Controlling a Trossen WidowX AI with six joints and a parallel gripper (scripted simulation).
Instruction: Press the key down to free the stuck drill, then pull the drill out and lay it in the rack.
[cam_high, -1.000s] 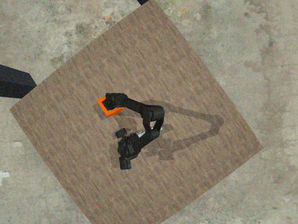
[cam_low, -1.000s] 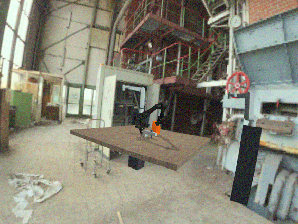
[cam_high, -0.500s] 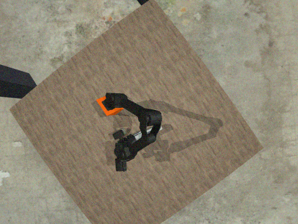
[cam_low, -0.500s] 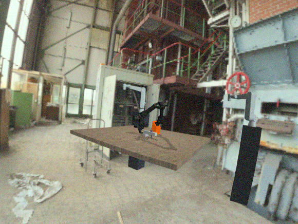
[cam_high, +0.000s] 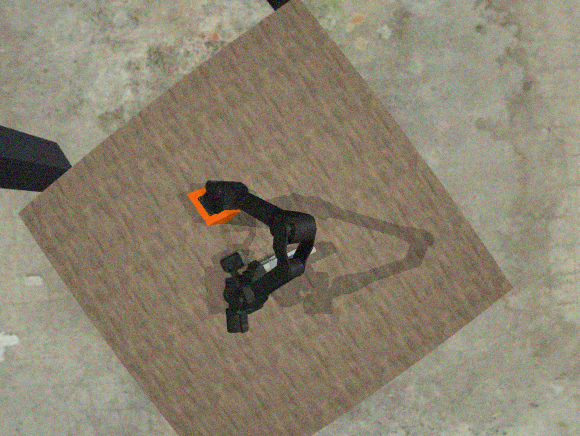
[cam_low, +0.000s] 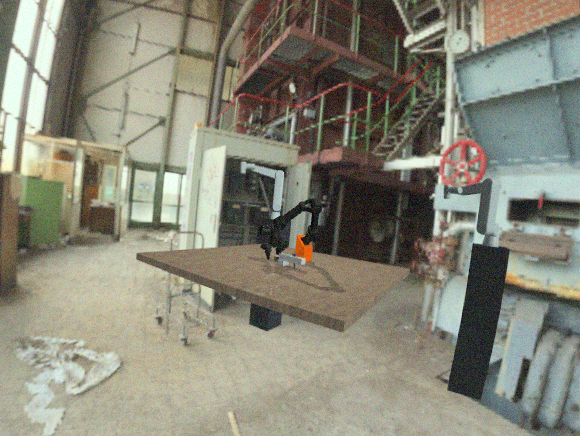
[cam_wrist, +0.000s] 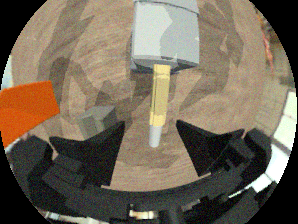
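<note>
The yellow drill lies 5 cm to the left of my gripper tip, 3 cm above it and 1 cm ahead of it. The rest, counted from my gripper tip: grey slab: 8 cm behind; then dark key: 17 cm to the left, 4 cm above, 3 cm ahead.
</note>
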